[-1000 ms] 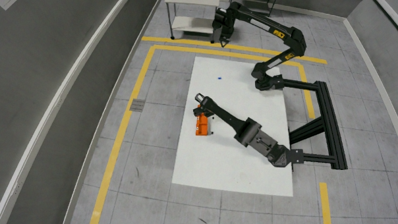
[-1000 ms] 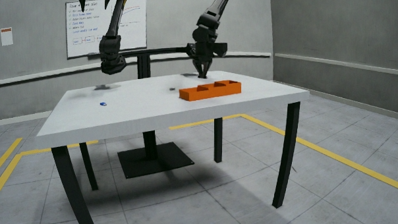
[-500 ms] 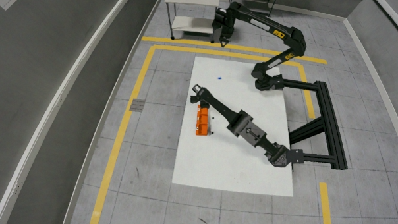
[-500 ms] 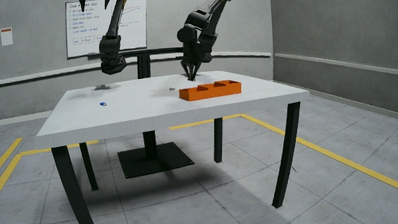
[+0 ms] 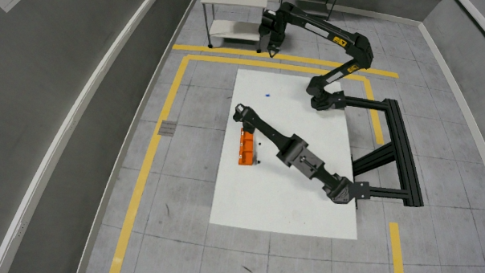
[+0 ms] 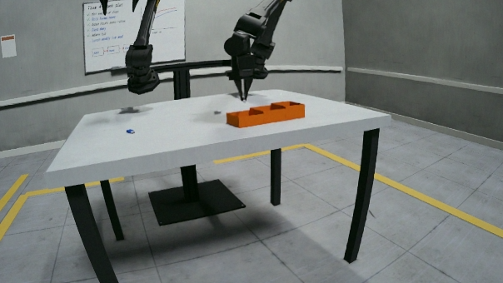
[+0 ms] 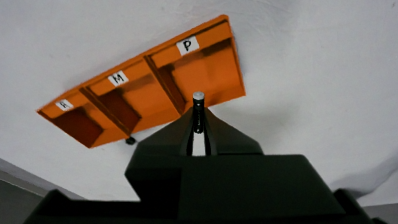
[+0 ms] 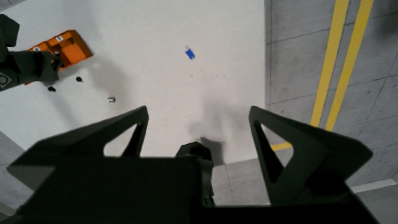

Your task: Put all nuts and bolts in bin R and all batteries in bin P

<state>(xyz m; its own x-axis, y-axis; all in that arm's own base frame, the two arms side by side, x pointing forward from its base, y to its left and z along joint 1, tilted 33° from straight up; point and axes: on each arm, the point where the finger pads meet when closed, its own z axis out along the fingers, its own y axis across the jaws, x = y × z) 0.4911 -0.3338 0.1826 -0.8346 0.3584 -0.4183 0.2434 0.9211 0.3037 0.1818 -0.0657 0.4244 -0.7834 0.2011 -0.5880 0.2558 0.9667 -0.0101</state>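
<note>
Now: the orange bin 7 cm to the left of my left hand, 5 cm below it and 2 cm ahead of it. Round my left hand: pale part: 18 cm behind, 7 cm below; blue item: 35 cm to the right, 13 cm behind, 7 cm below; black elongated item: right at my left hand.
</note>
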